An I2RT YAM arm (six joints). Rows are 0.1 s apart.
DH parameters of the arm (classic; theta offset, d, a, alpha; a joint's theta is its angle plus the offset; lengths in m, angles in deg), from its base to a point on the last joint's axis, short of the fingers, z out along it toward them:
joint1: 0 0.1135 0.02 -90
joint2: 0 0 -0.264 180
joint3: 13.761 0 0.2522 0
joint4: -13.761 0 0.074 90
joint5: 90 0 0 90
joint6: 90 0.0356 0 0
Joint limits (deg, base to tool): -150..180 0..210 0..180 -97..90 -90..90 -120..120
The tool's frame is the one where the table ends.
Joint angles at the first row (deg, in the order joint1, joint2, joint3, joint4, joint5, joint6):
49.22 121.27 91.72 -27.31 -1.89 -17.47
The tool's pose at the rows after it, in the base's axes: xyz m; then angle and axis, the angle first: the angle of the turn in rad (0 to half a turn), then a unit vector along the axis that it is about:
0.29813 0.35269 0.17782 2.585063 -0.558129 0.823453 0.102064
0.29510 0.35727 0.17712 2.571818 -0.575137 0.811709 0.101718
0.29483 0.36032 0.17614 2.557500 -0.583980 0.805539 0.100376
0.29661 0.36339 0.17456 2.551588 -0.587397 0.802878 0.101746
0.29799 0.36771 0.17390 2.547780 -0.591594 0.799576 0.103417
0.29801 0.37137 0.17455 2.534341 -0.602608 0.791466 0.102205
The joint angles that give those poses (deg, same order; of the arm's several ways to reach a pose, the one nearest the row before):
49.61 121.61 91.84 -26.39 -2.33 -17.94
50.26 121.80 91.80 -25.46 -2.39 -19.64
50.54 122.13 91.91 -24.50 -2.23 -20.63
50.60 122.90 92.65 -24.12 -2.40 -21.01
50.79 123.79 93.86 -24.17 -2.58 -21.37
51.06 124.20 94.48 -23.70 -2.56 -22.66

